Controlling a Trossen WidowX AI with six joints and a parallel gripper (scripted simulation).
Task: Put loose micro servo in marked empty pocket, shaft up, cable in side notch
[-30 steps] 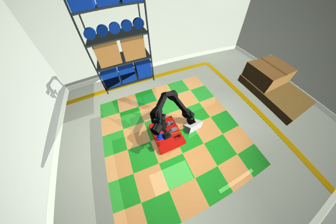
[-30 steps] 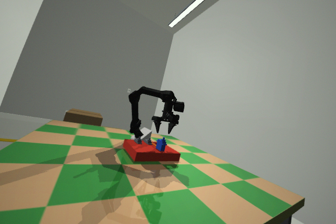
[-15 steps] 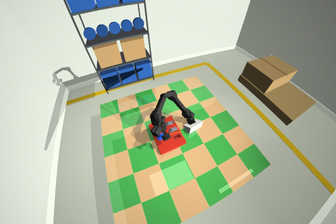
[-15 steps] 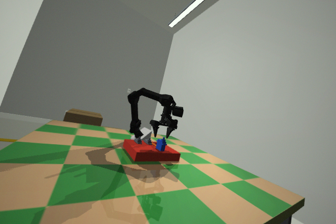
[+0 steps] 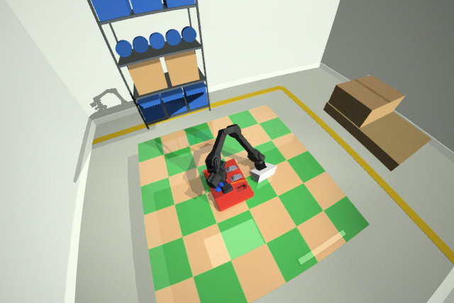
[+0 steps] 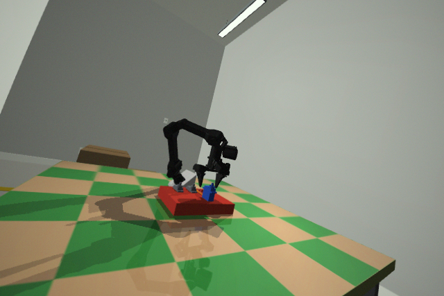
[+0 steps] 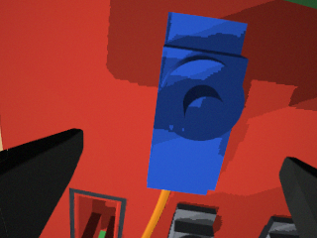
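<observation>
The red deck lies 7 cm below my gripper tip and 3 cm to the right of it.
</observation>
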